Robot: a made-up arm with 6 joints.
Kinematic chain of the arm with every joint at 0, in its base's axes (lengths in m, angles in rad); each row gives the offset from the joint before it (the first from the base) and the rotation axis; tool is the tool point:
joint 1: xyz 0 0 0.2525 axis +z
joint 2: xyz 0 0 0 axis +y
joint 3: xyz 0 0 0.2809 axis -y
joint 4: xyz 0 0 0 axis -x
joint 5: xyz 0.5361 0 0 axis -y
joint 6: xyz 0 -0.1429 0 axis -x
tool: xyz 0 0 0
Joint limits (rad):
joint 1: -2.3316..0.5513
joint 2: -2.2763..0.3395
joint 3: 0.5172..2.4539
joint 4: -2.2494..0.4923
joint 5: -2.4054..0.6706
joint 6: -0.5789..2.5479
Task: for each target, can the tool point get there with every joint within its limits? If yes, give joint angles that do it. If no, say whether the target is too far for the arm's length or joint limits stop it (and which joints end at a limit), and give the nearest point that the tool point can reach.
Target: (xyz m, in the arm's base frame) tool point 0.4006 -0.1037 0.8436
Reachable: yes | joints -0.0635 -0.1592 0.6684 -0.9932 -0.5593 1.9474
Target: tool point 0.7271 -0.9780 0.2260
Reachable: no: too far | nearest point 0.3857 -0.5188 0.4715 | short by 0.623 m
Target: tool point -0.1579 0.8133 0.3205
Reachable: yes | joints -1.4872 -1.3906 1.9237 -0.8944 -1.1582 -0.1759
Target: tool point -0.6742 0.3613 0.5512
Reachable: yes | joints -0.6415 -1.4192 1.3903 -0.6480 -1.6166 1.1552
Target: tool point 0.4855 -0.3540 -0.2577
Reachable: no: joint limits stop it (at a limit: joint 1, joint 2, joint 3, joint 4) | nearest point 0.2825 0.1667 -0.4676 | short by 0.597 m
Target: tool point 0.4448 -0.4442 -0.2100
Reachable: no: joint limits stop it (at a limit: joint 1, joint 2, joint 3, joint 4) | nearest point -0.0505 -0.1789 -0.4645 | short by 0.617 m
